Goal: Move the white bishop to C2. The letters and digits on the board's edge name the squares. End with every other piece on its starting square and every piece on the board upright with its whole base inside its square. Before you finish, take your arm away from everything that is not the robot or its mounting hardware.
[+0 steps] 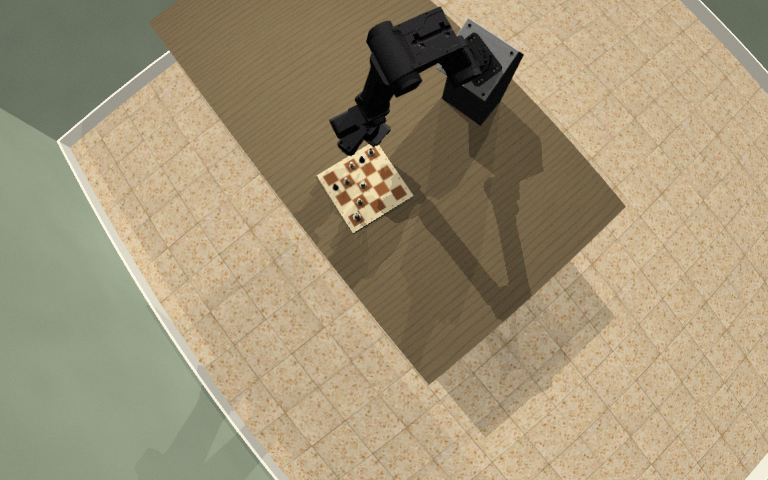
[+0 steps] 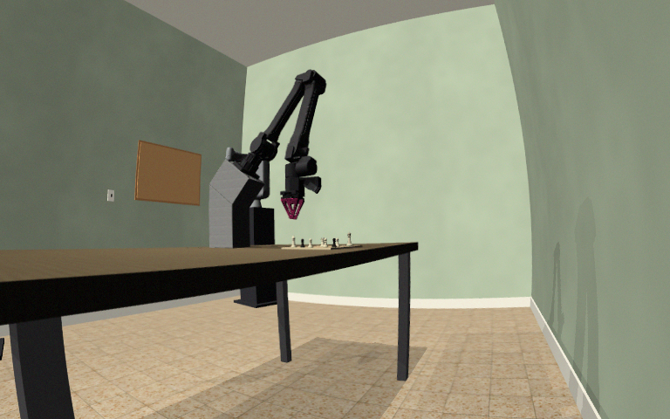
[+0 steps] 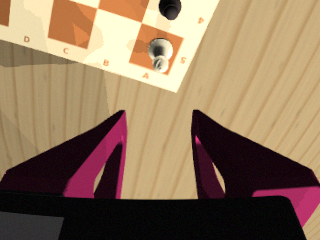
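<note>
Now: the white bishop 90 mm below my hand. The rest, counted from my hand: large white piece 130 mm ahead, 160 mm to the left, 90 mm below; small chessboard 70 mm ahead, 80 mm to the left, 120 mm below.
</note>
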